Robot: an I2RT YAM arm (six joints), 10 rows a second.
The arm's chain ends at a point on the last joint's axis. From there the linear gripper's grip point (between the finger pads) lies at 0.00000 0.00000 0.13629 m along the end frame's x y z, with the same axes.
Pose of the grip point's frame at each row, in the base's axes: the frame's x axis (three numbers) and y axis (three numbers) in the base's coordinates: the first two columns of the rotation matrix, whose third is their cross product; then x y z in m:
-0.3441, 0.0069, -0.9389, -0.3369, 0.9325, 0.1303, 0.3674, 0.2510, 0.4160
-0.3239, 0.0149, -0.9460, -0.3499, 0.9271, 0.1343, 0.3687, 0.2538, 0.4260
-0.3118, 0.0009, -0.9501, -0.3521, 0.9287, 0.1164, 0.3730, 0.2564, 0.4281
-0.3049, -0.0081, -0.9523, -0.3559, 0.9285, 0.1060, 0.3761, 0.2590, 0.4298
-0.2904, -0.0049, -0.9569, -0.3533, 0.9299, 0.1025, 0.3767, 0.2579, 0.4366
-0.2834, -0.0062, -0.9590, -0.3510, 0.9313, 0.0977, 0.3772, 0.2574, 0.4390
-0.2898, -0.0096, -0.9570, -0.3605, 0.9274, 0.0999, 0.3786, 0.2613, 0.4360
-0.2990, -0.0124, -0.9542, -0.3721, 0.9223, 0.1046, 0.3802, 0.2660, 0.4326
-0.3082, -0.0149, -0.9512, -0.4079, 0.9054, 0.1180, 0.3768, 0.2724, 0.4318
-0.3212, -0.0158, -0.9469, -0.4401, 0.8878, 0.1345, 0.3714, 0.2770, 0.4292
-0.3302, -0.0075, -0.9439, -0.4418, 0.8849, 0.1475, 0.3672, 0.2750, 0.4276
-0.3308, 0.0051, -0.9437, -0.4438, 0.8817, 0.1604, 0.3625, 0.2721, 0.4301
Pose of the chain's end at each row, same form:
-0.3441, 0.0069, -0.9389, -0.3369, 0.9325, 0.1303, 0.2480, 0.2018, 0.4594
-0.3239, 0.0149, -0.9460, -0.3499, 0.9271, 0.1343, 0.2489, 0.2028, 0.4662
-0.3118, 0.0009, -0.9501, -0.3521, 0.9287, 0.1164, 0.2527, 0.2059, 0.4675
-0.3049, -0.0081, -0.9523, -0.3559, 0.9285, 0.1060, 0.2557, 0.2084, 0.4688
-0.2904, -0.0049, -0.9569, -0.3533, 0.9299, 0.1025, 0.2555, 0.2078, 0.4736
-0.2834, -0.0062, -0.9590, -0.3510, 0.9313, 0.0977, 0.2556, 0.2077, 0.4753
-0.2898, -0.0096, -0.9570, -0.3605, 0.9274, 0.0999, 0.2578, 0.2103, 0.4731
-0.2990, -0.0124, -0.9542, -0.3721, 0.9223, 0.1046, 0.2604, 0.2133, 0.4708
-0.3082, -0.0149, -0.9512, -0.4079, 0.9054, 0.1180, 0.2597, 0.2146, 0.4707
-0.3212, -0.0158, -0.9469, -0.4401, 0.8878, 0.1345, 0.2571, 0.2143, 0.4690
-0.3302, -0.0075, -0.9439, -0.4418, 0.8849, 0.1475, 0.2535, 0.2115, 0.4679
-0.3308, 0.0051, -0.9437, -0.4438, 0.8817, 0.1604, 0.2490, 0.2078, 0.4695

